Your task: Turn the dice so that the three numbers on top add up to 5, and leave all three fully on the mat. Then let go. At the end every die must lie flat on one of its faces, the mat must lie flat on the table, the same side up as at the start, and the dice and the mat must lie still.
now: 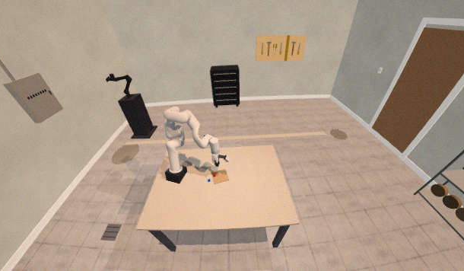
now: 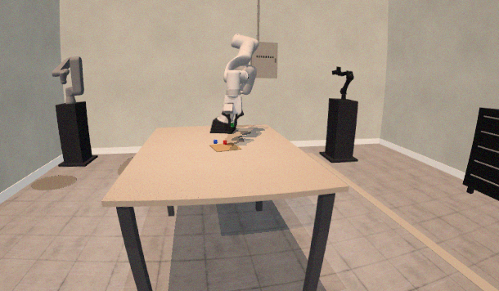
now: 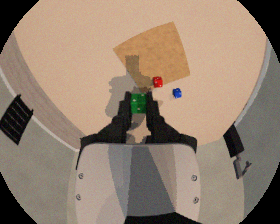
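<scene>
Right now my hand is 13 cm above the brown mat, 4 cm to the left of it and 2 cm short of it. Round my hand: red die 12 cm below, 4 cm to the right, 4 cm behind; then green die 1 cm below; then blue die 12 cm below, 9 cm to the right, 8 cm behind.
</scene>
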